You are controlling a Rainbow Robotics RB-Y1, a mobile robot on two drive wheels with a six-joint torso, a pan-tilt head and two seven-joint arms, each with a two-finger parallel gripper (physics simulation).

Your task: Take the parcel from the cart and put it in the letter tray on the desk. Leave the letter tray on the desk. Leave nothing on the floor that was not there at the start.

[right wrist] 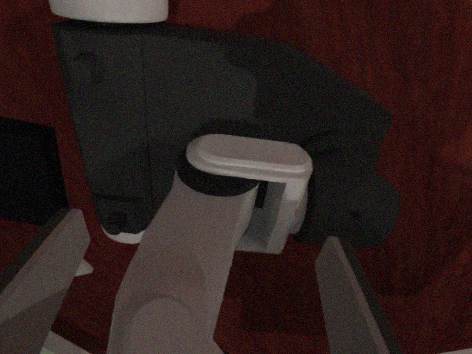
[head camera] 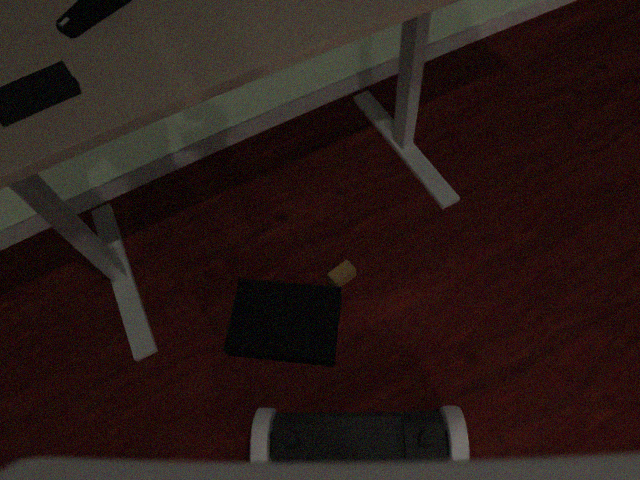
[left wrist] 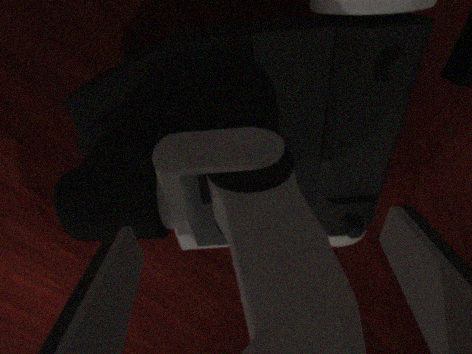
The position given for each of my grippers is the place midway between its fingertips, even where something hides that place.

I see my left gripper (left wrist: 259, 232), my right gripper (right wrist: 206, 238), a black letter tray (head camera: 290, 322) and a desk (head camera: 133, 70).
